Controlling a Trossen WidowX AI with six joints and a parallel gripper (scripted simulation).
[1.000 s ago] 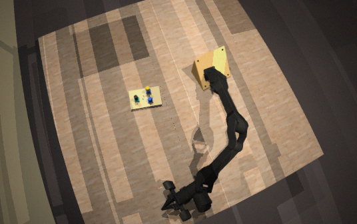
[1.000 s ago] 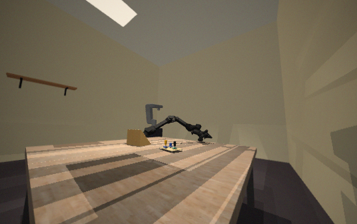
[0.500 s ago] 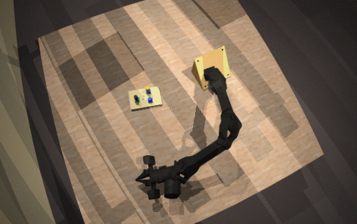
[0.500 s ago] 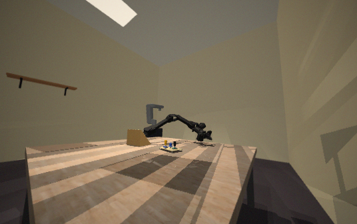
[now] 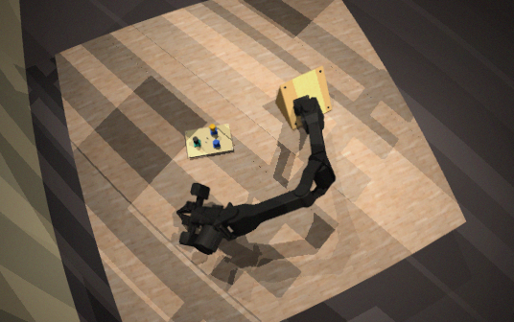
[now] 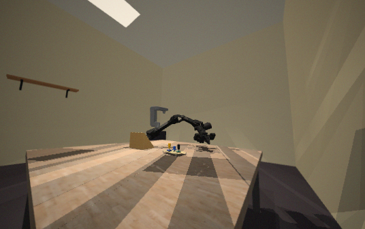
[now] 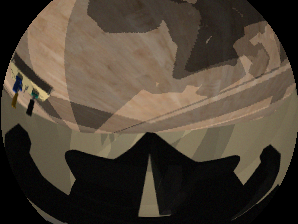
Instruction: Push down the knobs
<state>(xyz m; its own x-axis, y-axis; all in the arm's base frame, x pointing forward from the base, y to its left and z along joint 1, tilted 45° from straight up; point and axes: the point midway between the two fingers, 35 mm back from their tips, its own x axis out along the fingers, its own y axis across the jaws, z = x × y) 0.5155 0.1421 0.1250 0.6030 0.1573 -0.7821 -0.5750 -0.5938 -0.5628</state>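
Now: gripper tip 21 cm past the yellow knob, 22 cm to the left of it and 1 cm above it.
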